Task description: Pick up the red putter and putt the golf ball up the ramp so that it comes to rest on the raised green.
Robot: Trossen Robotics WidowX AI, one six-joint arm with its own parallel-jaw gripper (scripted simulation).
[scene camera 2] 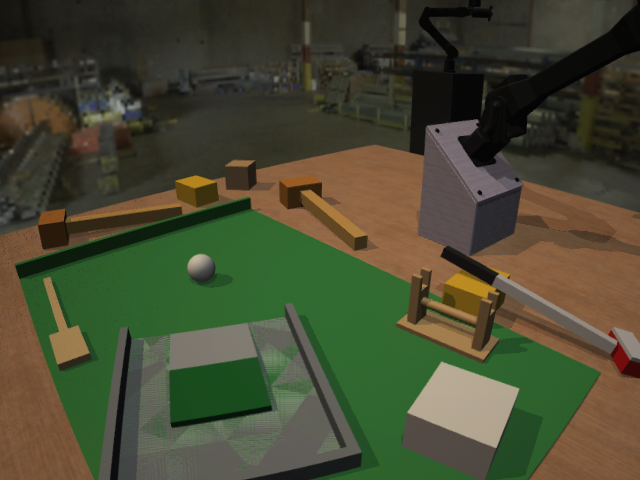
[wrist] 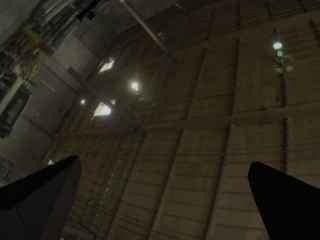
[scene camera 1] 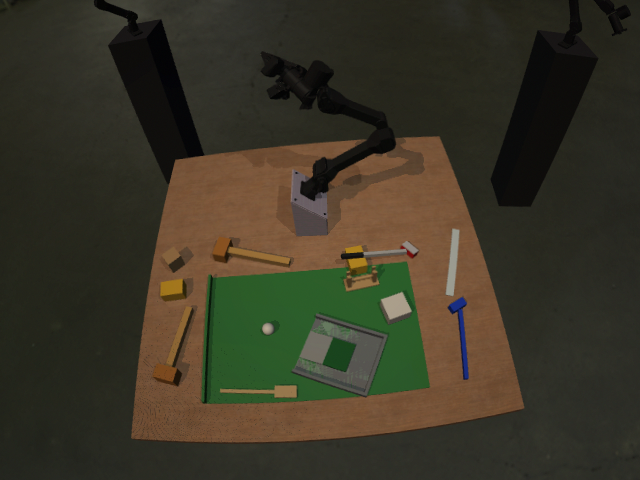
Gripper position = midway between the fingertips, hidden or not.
The gripper [scene camera 1: 269, 55] is open, with nothing in its grasp. Also in view: a wooden rack [scene camera 2: 477, 344].
The gripper shows as well in the wrist view [wrist: 168, 169].
